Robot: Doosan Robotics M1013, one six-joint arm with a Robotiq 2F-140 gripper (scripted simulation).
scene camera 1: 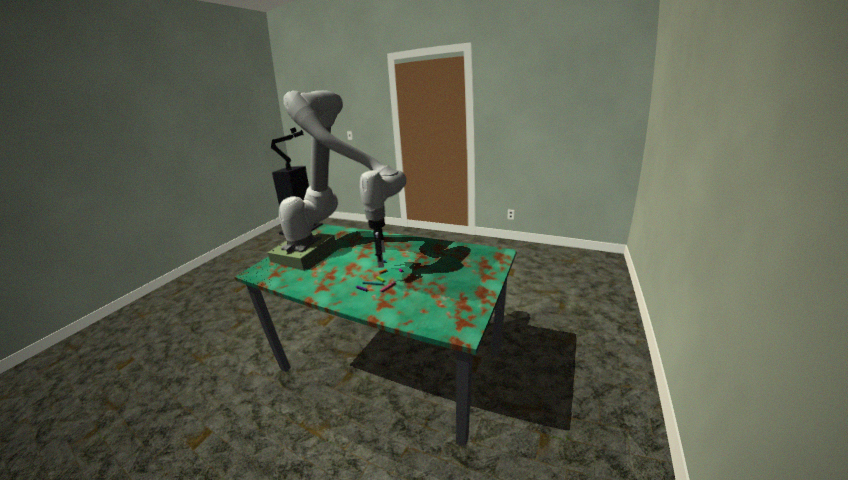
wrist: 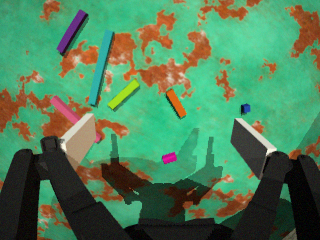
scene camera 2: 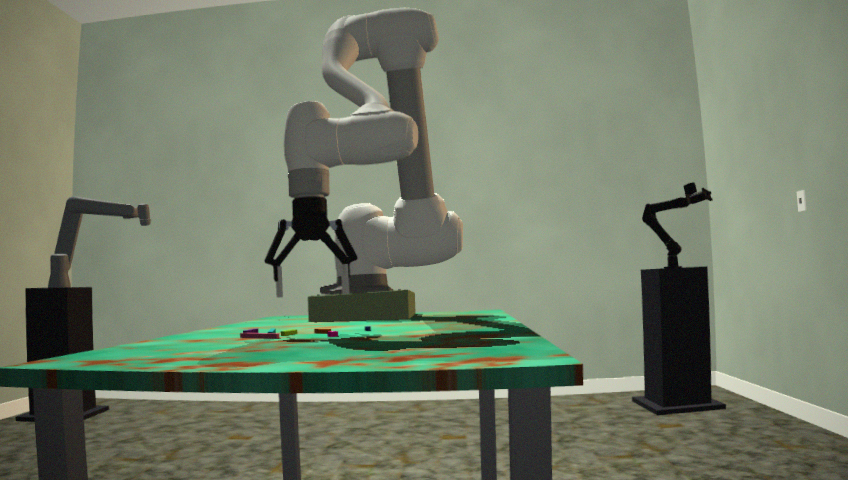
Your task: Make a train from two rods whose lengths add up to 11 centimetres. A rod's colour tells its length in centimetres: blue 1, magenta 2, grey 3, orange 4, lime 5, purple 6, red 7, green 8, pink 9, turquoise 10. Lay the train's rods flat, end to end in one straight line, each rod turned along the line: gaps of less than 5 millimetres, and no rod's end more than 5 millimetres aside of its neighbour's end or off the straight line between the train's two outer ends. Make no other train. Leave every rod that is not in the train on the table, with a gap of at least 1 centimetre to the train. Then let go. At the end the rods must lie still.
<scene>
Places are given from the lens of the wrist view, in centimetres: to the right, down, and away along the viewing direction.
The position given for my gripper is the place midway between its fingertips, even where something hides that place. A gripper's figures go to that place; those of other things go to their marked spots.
my gripper [wrist: 164,128]: 0, 1, 19
turquoise rod [wrist: 108,35]: -6, -10, 22
</scene>
